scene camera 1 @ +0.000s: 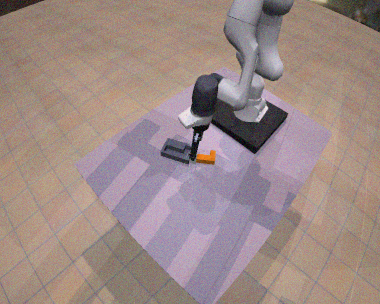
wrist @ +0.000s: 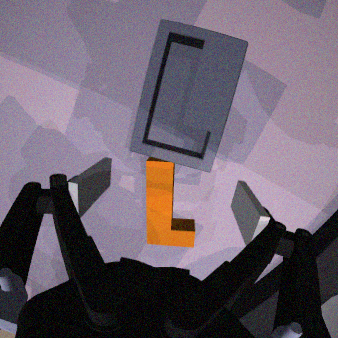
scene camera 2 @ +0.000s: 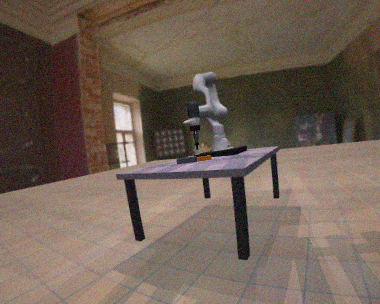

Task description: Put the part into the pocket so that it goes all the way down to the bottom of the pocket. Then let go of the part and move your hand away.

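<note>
The orange L-shaped part (scene camera 1: 205, 159) (scene camera 2: 204, 158) (wrist: 160, 200) lies on the table, outside the pocket. The grey block (scene camera 1: 175, 156) (scene camera 2: 186, 160) (wrist: 220, 100) has an L-shaped pocket, which shows in the wrist view. The long leg of the part points at the block's near edge, and its end is very close to that edge; whether they touch I cannot tell. The part is turned slightly relative to the pocket. My gripper (scene camera 1: 193, 158) (scene camera 2: 197, 153) (wrist: 171, 182) is open and low over the part, with one finger on each side of it in the wrist view and nothing held.
The purple patterned table top (scene camera 1: 150, 225) (scene camera 2: 180, 173) (wrist: 35, 75) bears the block and the part. The arm's black base plate (scene camera 1: 255, 135) (scene camera 2: 240, 150) stands behind them, on the robot's side of the table.
</note>
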